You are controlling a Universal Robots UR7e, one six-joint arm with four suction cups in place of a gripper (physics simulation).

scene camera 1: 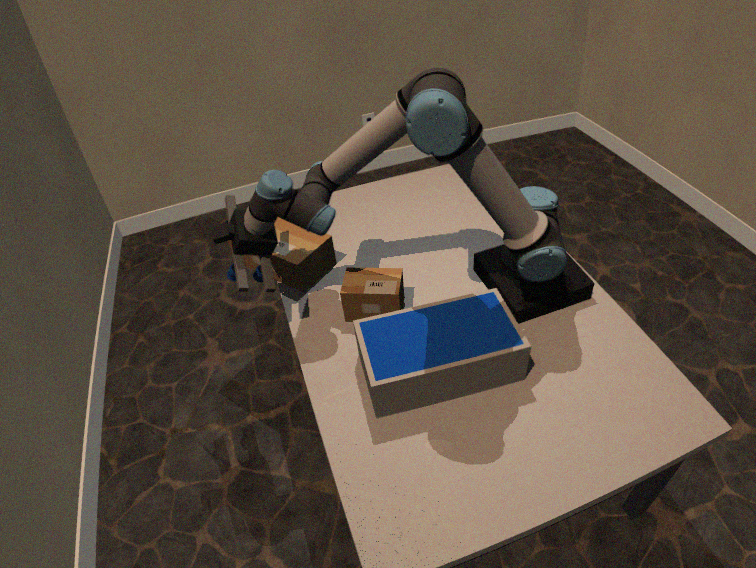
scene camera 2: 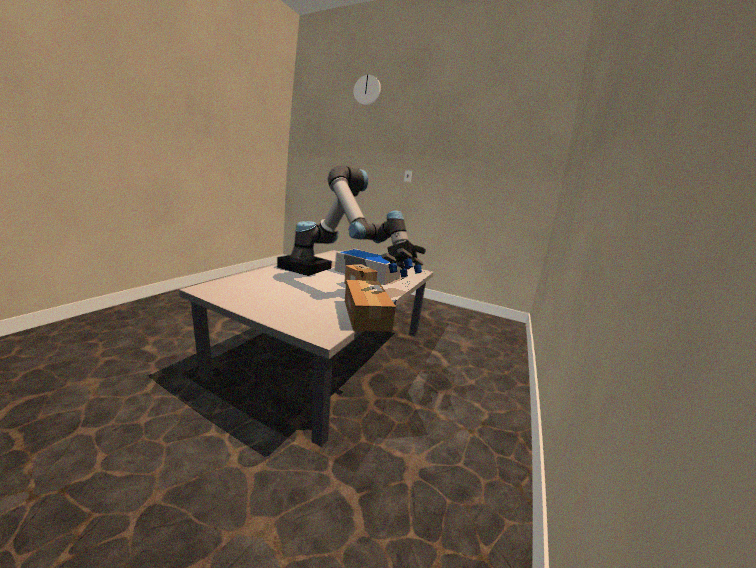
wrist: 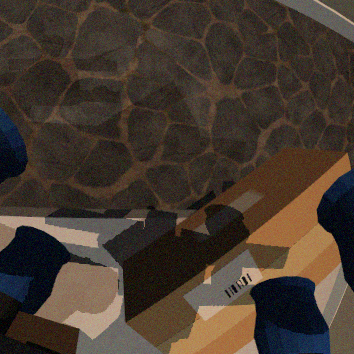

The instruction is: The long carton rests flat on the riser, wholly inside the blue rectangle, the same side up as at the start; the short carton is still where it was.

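Places are measured from the arm's base along level axes (x back, y right, z up), in metres.
Where they show: hand, its tool point: (scene camera 2: 406, 272) (wrist: 160, 234); arm's base, origin of its link: (scene camera 2: 302, 259).
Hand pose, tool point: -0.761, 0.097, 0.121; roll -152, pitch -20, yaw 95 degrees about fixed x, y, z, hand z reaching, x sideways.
Each offset is from my tool point to the top centre of the thing, as dx, dy, dz. Level surfaces: height alone.
The long carton @[+0.077, +0.171, -0.076] (scene camera 1: 304, 258) (scene camera 2: 369, 307) (wrist: 246, 253) is brown with a barcode label. It lies tilted across the table's left edge and juts out over the floor. My suction gripper (scene camera 1: 245, 271) (scene camera 2: 405, 265) hangs beyond that edge, beside the carton and apart from it, holding nothing. One of its blue cups (wrist: 291, 316) shows in the wrist view. The short carton @[+0.322, -0.110, -0.076] (scene camera 1: 371, 292) (scene camera 2: 360, 273) sits flat on the table @[dz -0.182] (scene camera 1: 432, 479) (scene camera 2: 263, 304), just behind the riser @[+0.440, -0.346, -0.061] (scene camera 1: 449, 383) (scene camera 2: 340, 260). The blue rectangle @[+0.440, -0.346, -0.061] (scene camera 1: 432, 338) on the riser's top is bare.
The arm's black base (scene camera 1: 534, 282) (scene camera 2: 304, 263) stands on the table right of the riser. The arm reaches across the table's back part. A stone floor (scene camera 1: 195, 423) (wrist: 140, 105) surrounds the table, with walls close behind.
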